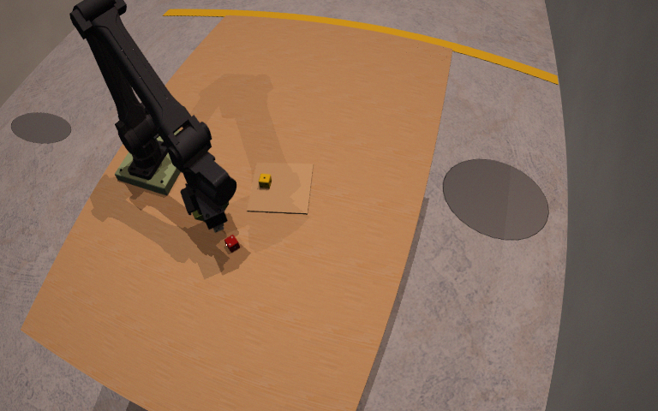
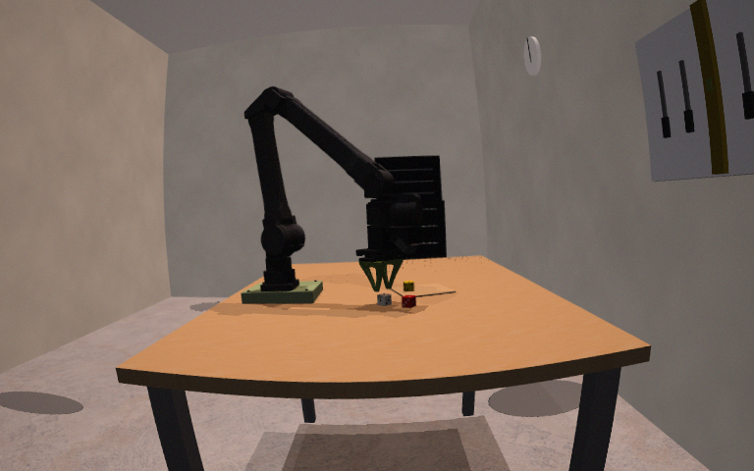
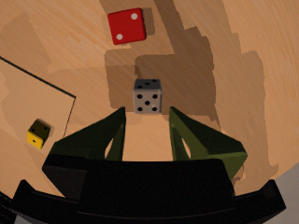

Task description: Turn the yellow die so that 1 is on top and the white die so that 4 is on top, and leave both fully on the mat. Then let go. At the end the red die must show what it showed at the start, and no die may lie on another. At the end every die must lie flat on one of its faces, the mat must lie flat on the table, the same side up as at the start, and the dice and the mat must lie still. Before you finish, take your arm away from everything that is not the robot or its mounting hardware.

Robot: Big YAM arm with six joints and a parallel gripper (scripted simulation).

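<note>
Right now my hand is 30 mm above the white die. From my hand the other things lie so: yellow die 70 mm ahead, 140 mm to the left, 30 mm below; tan mat 100 mm ahead, 140 mm to the left, 40 mm below; red die 60 mm ahead, 40 mm to the right, 30 mm below.
</note>
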